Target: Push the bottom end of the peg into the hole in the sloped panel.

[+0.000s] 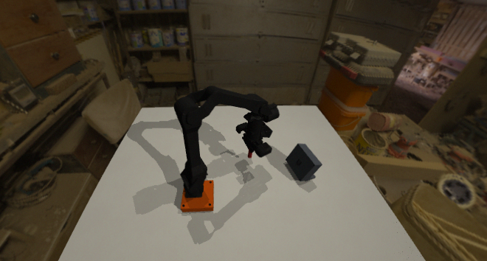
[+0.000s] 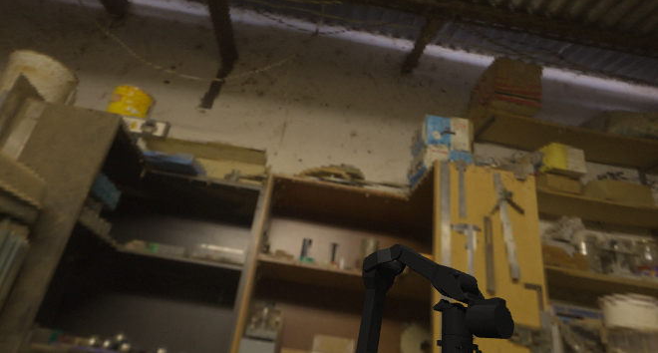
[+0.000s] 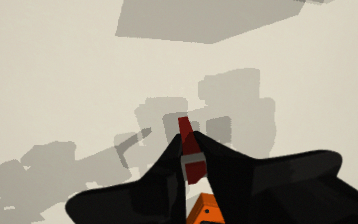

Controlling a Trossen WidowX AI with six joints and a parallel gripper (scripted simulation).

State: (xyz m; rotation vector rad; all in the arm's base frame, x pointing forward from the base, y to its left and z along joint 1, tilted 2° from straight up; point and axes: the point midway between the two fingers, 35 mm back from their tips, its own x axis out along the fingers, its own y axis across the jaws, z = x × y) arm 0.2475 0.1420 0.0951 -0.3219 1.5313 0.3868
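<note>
Now: the dark sloped panel 23 cm ahead of my gripper tip, 7 cm to the right of it and 2 cm below it. From my gripper tip the other things lie so: red peg 2 cm above.
</note>
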